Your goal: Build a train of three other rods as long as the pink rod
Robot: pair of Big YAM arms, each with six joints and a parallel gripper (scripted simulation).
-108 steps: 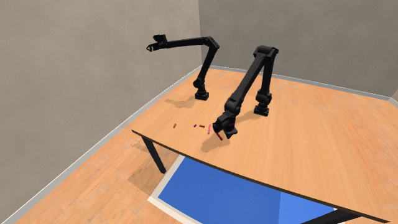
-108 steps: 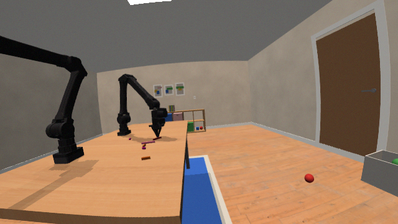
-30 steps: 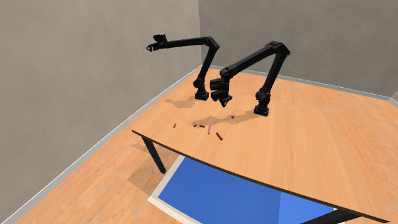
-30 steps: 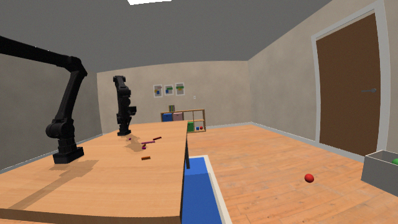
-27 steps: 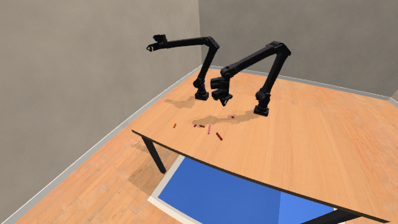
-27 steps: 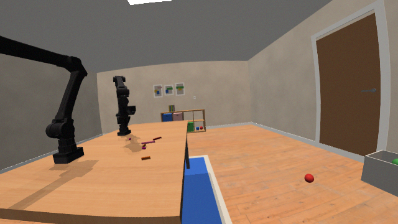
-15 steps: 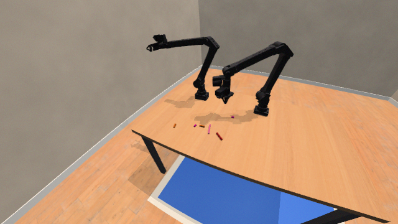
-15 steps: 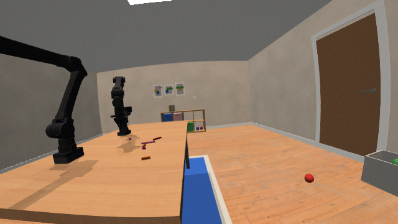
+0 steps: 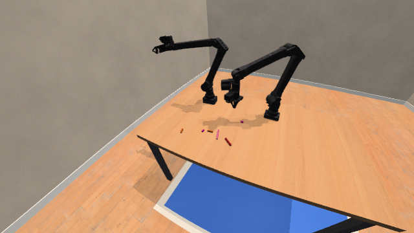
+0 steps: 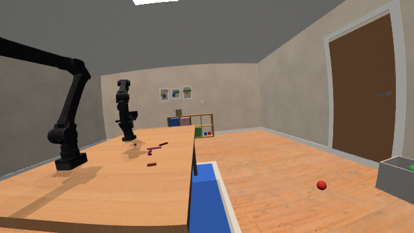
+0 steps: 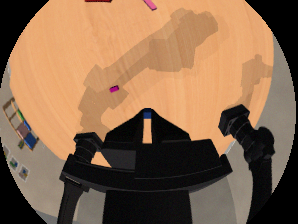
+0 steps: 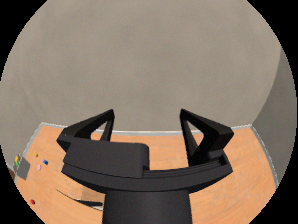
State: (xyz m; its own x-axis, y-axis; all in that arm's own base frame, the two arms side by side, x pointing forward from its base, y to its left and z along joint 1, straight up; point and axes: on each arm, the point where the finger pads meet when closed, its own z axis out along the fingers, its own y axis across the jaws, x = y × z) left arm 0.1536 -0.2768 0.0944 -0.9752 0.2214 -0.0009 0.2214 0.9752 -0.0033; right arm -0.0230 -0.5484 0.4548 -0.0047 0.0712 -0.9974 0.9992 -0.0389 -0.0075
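My left hand is 210 mm short of the pink rod, 100 mm above it and 40 mm to the left of it. Also, from my left hand: tiny blue rod: right at my left hand; then red rod: 250 mm ahead, 100 mm below, 50 mm to the left.
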